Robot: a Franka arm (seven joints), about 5 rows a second.
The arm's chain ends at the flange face. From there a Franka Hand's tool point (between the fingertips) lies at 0.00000 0.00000 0.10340 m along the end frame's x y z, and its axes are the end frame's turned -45 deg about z.
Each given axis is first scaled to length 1.
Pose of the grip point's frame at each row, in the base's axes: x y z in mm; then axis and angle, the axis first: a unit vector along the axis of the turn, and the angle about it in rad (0 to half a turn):
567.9 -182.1 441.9 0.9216 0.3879 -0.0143 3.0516
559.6 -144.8 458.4 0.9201 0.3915 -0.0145 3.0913
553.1 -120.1 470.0 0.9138 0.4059 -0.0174 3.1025
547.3 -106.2 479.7 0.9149 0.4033 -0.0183 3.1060
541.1 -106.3 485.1 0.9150 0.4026 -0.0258 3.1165
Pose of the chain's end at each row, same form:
567.0 -172.4 544.8 1.0000 0.0057 0.0040 3.0475
560.3 -138.8 561.6 0.9999 0.0096 -0.0038 3.0840
554.7 -114.9 573.3 0.9996 0.0253 -0.0086 3.0922
549.3 -101.3 583.0 0.9997 0.0225 -0.0101 3.0947
544.9 -101.8 588.3 0.9996 0.0218 -0.0190 3.0987

